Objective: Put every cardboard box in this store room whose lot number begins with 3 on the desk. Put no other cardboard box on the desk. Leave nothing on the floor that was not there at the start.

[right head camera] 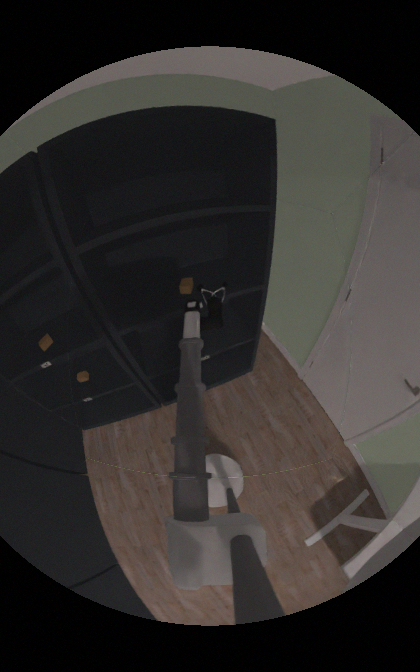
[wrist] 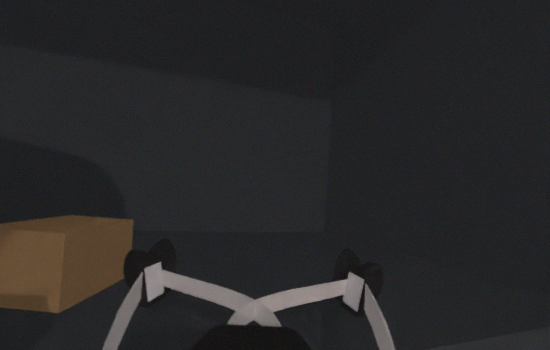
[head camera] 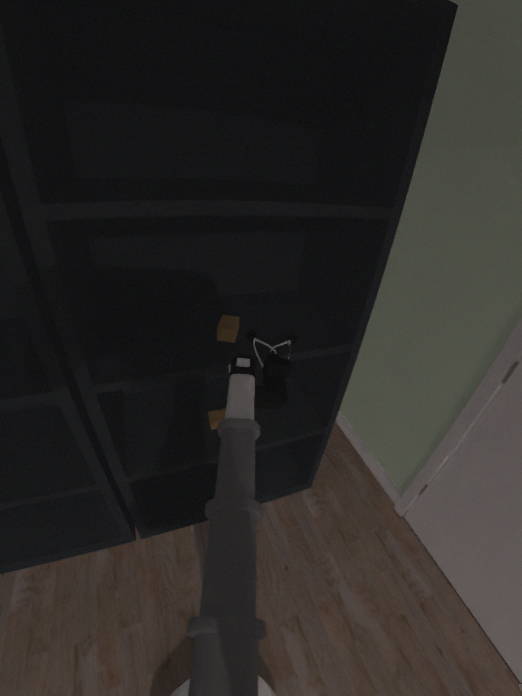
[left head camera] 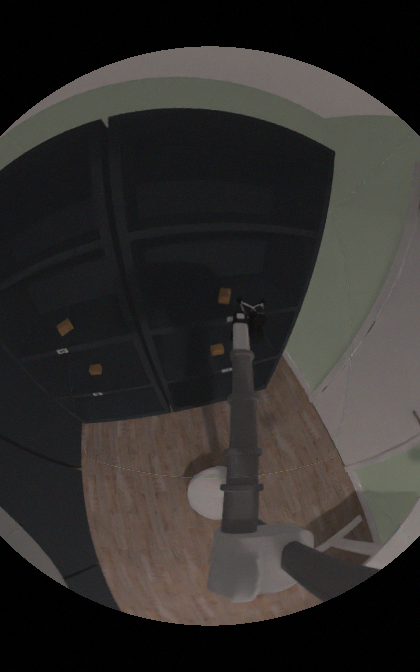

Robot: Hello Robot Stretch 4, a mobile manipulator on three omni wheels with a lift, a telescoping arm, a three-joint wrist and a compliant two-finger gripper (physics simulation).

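Places are measured from the robot's base along level axes (x back, y up, z left), in millimetres.
Pixels of known places: gripper, between the fingertips: (wrist: pixel 255 265) (head camera: pixel 271 333).
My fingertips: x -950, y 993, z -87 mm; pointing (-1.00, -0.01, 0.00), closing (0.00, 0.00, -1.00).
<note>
Behind a point stands the place of what it marks.
A cardboard box (head camera: pixel 228 328) @[x -931, y 1013, z 56 mm] (left head camera: pixel 224 295) (right head camera: pixel 186 285) (wrist: pixel 32 265) @[x -926, y 991, z 54 mm] stands on a shelf of the dark rack; its lot number cannot be read. My gripper (head camera: pixel 272 339) @[x -950, y 993, z -87 mm] (left head camera: pixel 251 304) (right head camera: pixel 213 288) (wrist: pixel 255 265) @[x -950, y 993, z -87 mm] is open and empty, at the same shelf bay, to the right of this box. In the wrist view the left fingertip is close to the box's right side; whether they touch cannot be told. A second box (head camera: pixel 217 418) @[x -949, y 556, z 95 mm] (left head camera: pixel 217 349) sits one shelf lower, partly behind the arm in the head camera view. The desk does not show.
The left rack section holds an upper box (left head camera: pixel 65 327) (right head camera: pixel 46 342) and a lower box (left head camera: pixel 95 369) (right head camera: pixel 83 376). White labels are on the shelf edges. A green wall (head camera: pixel 449 269) @[x -1190, y 1201, z -786 mm] and a pale door (head camera: pixel 477 505) @[x -623, y 451, z -976 mm] are at the right. A white-legged piece (right head camera: pixel 337 517) stands at the lower right.
</note>
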